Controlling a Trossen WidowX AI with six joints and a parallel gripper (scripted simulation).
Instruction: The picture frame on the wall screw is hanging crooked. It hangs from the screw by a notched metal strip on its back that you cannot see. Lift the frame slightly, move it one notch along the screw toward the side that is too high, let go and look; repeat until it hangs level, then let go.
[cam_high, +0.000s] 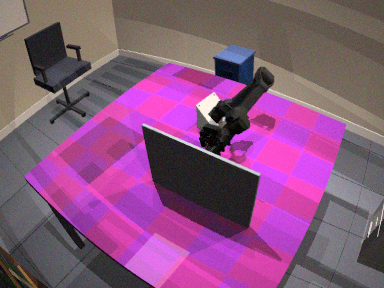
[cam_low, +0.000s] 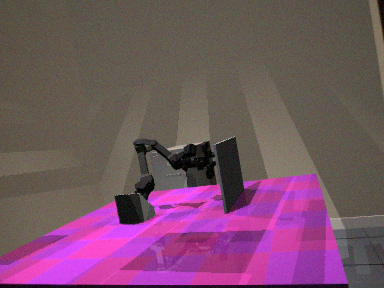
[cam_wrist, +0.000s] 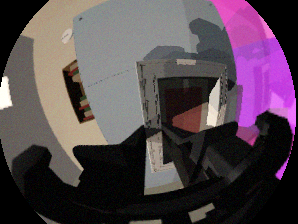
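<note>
The picture frame lies 5 cm below my gripper tip, 1 cm to the left of it and 1 cm ahead of it. The rest, counted from my gripper tip: grey wall panel (6 cm below, 2 cm ahead).
</note>
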